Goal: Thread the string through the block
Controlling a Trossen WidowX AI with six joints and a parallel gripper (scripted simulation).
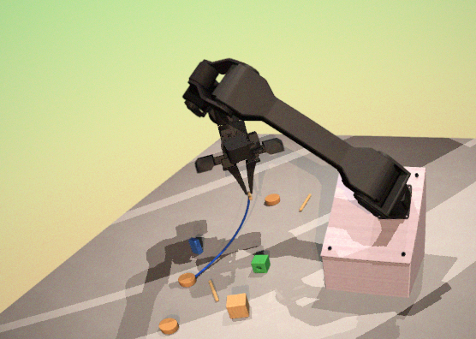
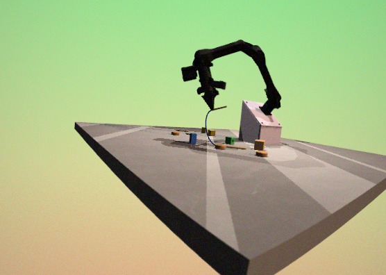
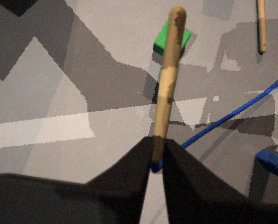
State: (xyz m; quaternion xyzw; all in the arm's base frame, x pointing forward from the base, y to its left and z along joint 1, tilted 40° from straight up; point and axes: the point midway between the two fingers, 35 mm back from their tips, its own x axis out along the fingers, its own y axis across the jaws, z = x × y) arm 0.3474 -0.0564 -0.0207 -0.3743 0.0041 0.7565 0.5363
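The green block lies 40 mm behind my gripper tip, 80 mm to the left of it and 120 mm below it. The rest, counted from my gripper tip: round wooden button: 100 mm ahead, 170 mm to the left, 130 mm below; thin wooden stick: 10 mm behind, 10 mm to the left, 10 mm above; blue block: 140 mm ahead, 60 mm to the left, 120 mm below.
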